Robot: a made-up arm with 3 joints. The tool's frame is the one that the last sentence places.
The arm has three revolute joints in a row. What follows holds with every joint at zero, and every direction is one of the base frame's.
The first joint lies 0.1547 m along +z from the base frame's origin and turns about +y.
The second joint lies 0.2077 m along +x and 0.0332 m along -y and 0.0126 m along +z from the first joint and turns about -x.
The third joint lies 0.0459 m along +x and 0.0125 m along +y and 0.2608 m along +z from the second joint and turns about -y.
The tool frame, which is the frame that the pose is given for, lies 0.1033 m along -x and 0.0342 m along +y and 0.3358 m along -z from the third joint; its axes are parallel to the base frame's.
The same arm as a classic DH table. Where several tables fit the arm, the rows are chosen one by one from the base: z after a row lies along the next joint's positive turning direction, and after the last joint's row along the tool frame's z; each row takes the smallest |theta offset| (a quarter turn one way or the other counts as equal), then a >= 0, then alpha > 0; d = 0 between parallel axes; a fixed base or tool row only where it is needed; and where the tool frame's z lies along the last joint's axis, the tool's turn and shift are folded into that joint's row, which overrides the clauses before.
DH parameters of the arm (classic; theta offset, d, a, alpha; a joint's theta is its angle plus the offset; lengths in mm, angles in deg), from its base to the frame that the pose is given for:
base (fixed): 0 154.7 0 -90
joint 1: -90 -33.2 12.6 90
joint 2: 0 -253.6 260.8 90
joint 3: 90 -46.7 103.3 90
tool (fixed): 180 -335.8 0 0

